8 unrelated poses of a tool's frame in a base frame.
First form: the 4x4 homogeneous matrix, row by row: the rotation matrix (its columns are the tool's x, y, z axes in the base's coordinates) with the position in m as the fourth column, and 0 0 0 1 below. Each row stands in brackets.
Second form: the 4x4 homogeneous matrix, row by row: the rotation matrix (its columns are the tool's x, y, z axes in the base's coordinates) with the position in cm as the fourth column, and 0 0 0 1 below. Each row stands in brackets. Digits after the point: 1 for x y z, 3 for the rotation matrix.
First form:
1: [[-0.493, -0.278, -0.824, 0.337], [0.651, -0.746, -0.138, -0.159], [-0.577, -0.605, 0.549, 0.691], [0, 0, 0, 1]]
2: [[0.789, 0.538, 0.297, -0.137], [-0.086, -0.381, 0.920, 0.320], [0.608, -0.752, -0.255, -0.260], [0, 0, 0, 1]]
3: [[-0.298, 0.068, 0.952, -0.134], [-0.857, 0.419, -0.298, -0.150], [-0.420, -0.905, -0.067, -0.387], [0, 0, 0, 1]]
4: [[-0.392, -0.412, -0.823, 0.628], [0.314, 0.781, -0.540, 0.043], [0.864, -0.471, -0.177, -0.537], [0, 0, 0, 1]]
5: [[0.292, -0.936, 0.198, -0.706], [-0.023, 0.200, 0.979, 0.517], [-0.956, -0.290, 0.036, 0.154], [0, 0, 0, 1]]
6: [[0.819, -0.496, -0.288, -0.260], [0.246, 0.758, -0.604, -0.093], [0.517, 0.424, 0.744, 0.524], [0, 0, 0, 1]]
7: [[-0.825, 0.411, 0.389, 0.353], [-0.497, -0.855, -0.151, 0.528], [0.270, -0.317, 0.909, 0.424], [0, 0, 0, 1]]
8: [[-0.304, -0.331, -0.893, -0.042], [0.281, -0.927, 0.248, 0.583], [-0.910, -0.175, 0.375, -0.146], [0, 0, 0, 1]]
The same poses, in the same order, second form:
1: [[-0.493, -0.278, -0.824, 33.7], [0.651, -0.746, -0.138, -15.9], [-0.577, -0.605, 0.549, 69.1], [0, 0, 0, 1]]
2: [[0.789, 0.538, 0.297, -13.7], [-0.086, -0.381, 0.920, 32.0], [0.608, -0.752, -0.255, -26.0], [0, 0, 0, 1]]
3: [[-0.298, 0.068, 0.952, -13.4], [-0.857, 0.419, -0.298, -15.0], [-0.420, -0.905, -0.067, -38.7], [0, 0, 0, 1]]
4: [[-0.392, -0.412, -0.823, 62.8], [0.314, 0.781, -0.540, 4.3], [0.864, -0.471, -0.177, -53.7], [0, 0, 0, 1]]
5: [[0.292, -0.936, 0.198, -70.6], [-0.023, 0.200, 0.979, 51.7], [-0.956, -0.290, 0.036, 15.4], [0, 0, 0, 1]]
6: [[0.819, -0.496, -0.288, -26.0], [0.246, 0.758, -0.604, -9.3], [0.517, 0.424, 0.744, 52.4], [0, 0, 0, 1]]
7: [[-0.825, 0.411, 0.389, 35.3], [-0.497, -0.855, -0.151, 52.8], [0.270, -0.317, 0.909, 42.4], [0, 0, 0, 1]]
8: [[-0.304, -0.331, -0.893, -4.2], [0.281, -0.927, 0.248, 58.3], [-0.910, -0.175, 0.375, -14.6], [0, 0, 0, 1]]
